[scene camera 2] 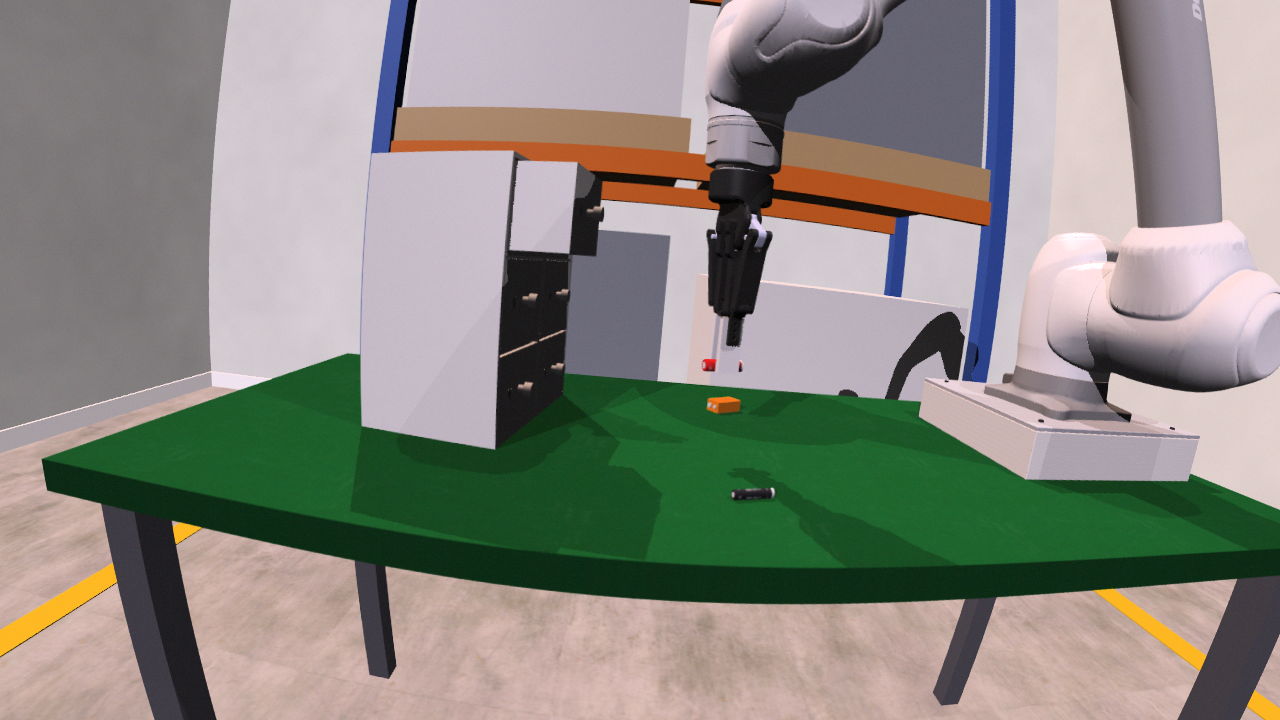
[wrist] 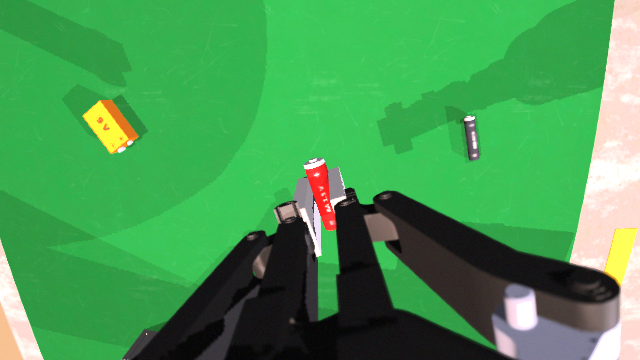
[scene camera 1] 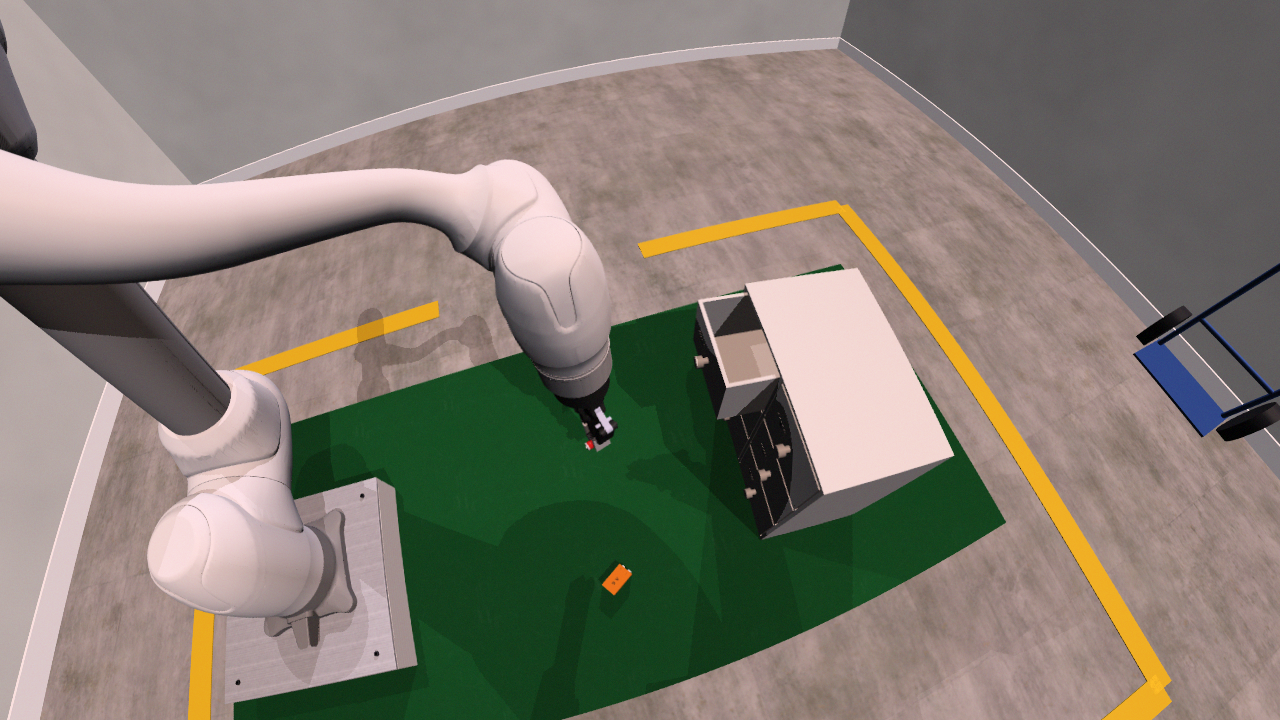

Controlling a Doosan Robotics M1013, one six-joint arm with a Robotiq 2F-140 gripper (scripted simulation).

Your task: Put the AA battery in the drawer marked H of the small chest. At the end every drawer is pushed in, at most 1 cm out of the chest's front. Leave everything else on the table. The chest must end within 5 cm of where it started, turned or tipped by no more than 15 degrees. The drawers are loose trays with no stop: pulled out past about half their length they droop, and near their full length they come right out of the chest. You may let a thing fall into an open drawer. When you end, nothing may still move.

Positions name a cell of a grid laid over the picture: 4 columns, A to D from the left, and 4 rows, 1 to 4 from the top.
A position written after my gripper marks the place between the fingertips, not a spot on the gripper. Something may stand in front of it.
my gripper: scene camera 2 C3; wrist C3; scene camera 1 B3
drawer: scene camera 2 B2; scene camera 1 C3; not seen in the wrist view (out of frame)
